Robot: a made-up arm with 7 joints.
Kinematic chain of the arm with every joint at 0, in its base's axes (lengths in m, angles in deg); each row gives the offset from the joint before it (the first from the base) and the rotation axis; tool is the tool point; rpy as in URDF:
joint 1: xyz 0 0 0.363 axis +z
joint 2: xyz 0 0 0 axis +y
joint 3: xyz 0 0 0.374 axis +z
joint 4: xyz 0.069 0 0 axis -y
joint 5: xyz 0.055 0 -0.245 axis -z
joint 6: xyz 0 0 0 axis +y
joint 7: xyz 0.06 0 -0.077 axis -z
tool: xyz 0 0 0 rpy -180 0 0
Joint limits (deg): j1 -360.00..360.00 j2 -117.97..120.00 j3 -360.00..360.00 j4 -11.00..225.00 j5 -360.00..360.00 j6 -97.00..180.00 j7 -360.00..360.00
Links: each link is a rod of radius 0.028 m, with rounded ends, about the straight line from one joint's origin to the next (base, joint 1, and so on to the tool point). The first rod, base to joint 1, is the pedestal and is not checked.
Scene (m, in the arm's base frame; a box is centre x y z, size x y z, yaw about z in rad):
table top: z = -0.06
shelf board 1: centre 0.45 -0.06 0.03 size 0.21 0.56 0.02 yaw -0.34
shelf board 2: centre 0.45 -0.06 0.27 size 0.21 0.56 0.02 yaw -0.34
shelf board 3: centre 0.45 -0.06 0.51 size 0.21 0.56 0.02 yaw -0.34
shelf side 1: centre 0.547 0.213 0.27 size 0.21 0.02 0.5 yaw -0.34
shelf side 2: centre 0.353 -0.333 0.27 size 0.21 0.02 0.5 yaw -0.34
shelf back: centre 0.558 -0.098 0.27 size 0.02 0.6 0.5 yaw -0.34
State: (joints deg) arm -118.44 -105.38 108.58 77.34 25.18 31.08 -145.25
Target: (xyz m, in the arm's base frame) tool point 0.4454 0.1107 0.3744
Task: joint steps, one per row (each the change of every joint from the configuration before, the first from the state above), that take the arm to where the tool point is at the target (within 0.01 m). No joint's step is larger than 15 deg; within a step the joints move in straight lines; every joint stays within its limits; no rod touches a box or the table.
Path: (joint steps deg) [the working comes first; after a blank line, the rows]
Joints at the target: -107.90 -92.62 87.09 57.58 25.65 34.36 -145.25
Straight joint move there: touches shelf board 2.

1: 9.73 3.90 5.73 -10.02 -0.01 4.11 0.00
2: 9.74 3.91 5.73 -10.01 0.00 4.11 0.00
3: 9.73 3.90 5.73 -10.02 -0.01 4.11 0.00
4: 0.78 0.06 -13.21 -2.85 0.12 -0.98 0.00
5: 0.77 0.05 -13.21 -2.85 0.12 -0.99 0.00
6: 0.78 0.05 -13.21 -2.85 0.12 -0.98 0.00
7: -10.50 0.45 0.47 9.42 0.07 -3.05 0.00
8: -10.49 0.44 0.48 9.42 0.06 -3.05 0.00

